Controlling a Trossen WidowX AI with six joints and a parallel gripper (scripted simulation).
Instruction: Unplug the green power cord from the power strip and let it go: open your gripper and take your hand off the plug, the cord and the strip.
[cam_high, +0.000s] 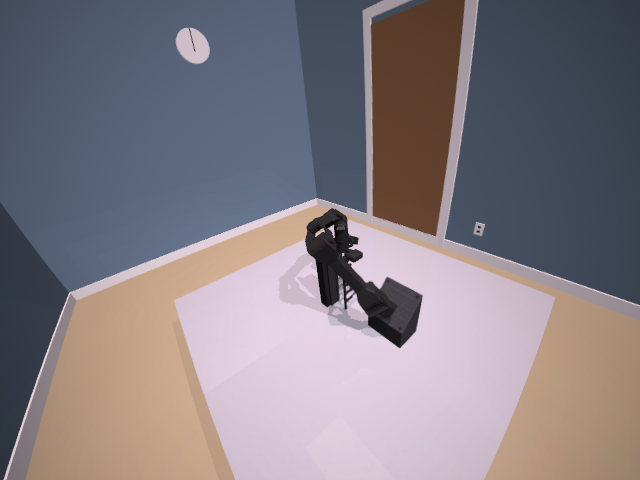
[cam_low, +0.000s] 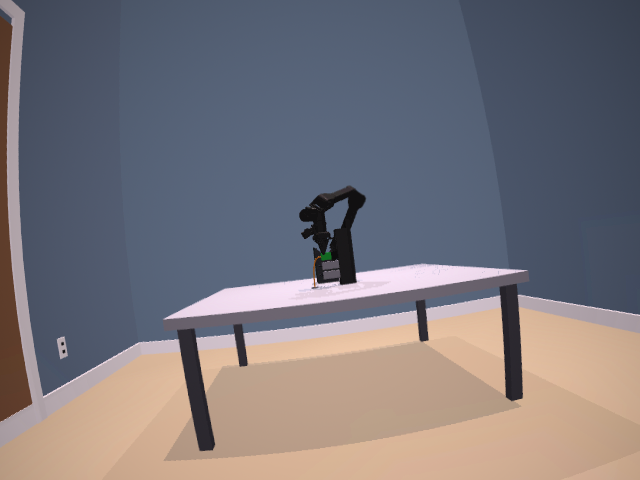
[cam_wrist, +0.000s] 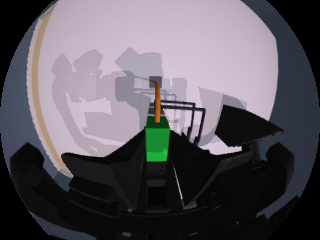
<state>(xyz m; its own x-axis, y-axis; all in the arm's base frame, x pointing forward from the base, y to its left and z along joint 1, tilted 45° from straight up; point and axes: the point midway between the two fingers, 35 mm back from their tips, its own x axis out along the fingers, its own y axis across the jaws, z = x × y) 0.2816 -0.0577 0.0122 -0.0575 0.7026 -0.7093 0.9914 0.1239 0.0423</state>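
The green plug lies 30 mm to the left of my gripper tip and 10 mm behind it. Also, from my gripper tip: black power strip: 100 mm to the left, 20 mm below, 10 mm behind.
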